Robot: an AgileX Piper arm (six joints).
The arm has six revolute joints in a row. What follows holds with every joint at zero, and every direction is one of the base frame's. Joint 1 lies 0.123 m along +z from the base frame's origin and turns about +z. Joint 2 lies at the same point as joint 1 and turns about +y. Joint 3 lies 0.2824 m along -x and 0.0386 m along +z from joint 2 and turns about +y. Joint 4 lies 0.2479 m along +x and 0.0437 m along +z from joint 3 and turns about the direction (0.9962, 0, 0.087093). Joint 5 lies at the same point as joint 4 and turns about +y. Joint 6 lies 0.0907 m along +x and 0.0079 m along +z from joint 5 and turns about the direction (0.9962, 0, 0.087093). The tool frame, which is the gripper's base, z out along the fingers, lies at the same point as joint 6; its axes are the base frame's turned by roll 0, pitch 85 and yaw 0 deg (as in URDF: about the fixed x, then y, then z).
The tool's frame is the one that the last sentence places.
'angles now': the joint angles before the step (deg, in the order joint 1, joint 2, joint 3, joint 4, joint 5, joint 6). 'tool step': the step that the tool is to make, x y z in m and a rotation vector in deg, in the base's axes. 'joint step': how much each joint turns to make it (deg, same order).
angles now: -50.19 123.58 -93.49 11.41 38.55 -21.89
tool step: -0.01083 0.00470 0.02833 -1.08 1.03 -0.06
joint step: -0.44 -4.13 0.42 -2.52 3.44 1.32
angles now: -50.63 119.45 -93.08 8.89 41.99 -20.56
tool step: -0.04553 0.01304 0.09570 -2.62 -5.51 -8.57
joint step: -3.70 -13.29 0.00 -1.08 7.19 7.15
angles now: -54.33 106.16 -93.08 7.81 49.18 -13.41
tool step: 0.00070 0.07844 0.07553 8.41 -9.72 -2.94
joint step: 6.02 -12.27 -0.11 5.62 11.04 13.11
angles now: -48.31 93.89 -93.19 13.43 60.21 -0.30
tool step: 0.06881 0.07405 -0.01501 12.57 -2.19 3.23
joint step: 15.43 2.53 -0.12 2.81 0.74 15.31
